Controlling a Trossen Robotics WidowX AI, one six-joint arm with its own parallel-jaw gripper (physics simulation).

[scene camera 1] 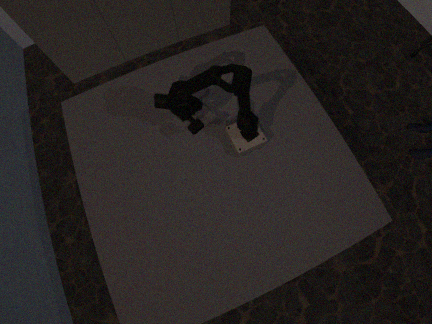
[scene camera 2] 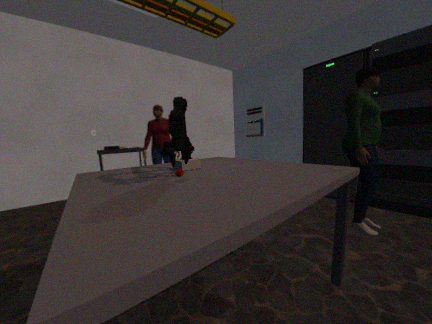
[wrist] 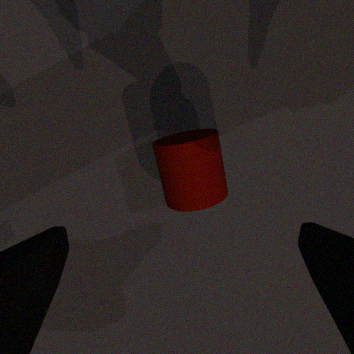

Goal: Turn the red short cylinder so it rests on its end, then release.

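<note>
The red short cylinder (scene camera 2: 179, 173) (wrist: 192, 172) lies on its side on the table (scene camera 1: 225, 215) (scene camera 2: 225, 200). In the wrist view its length runs roughly up and down the picture, with its dark end face at the top. In scene camera 1 the cylinder does not show; the gripper covers that spot. My gripper (scene camera 1: 195, 126) (wrist: 185, 236) is open and empty, above the table. In the wrist view the cylinder sits ahead of the two black fingertips, sideways between them, and touches neither. In scene camera 2 the fingers are too dark and small to tell apart.
The arm's pale base block (scene camera 1: 241, 146) (scene camera 2: 193, 164) stands on the table beside the gripper. Shadows of the arm fall around the cylinder. Beyond the table stand a person in red (scene camera 2: 159, 131), a person in green (scene camera 2: 364, 120) and a dark side table (scene camera 2: 120, 150).
</note>
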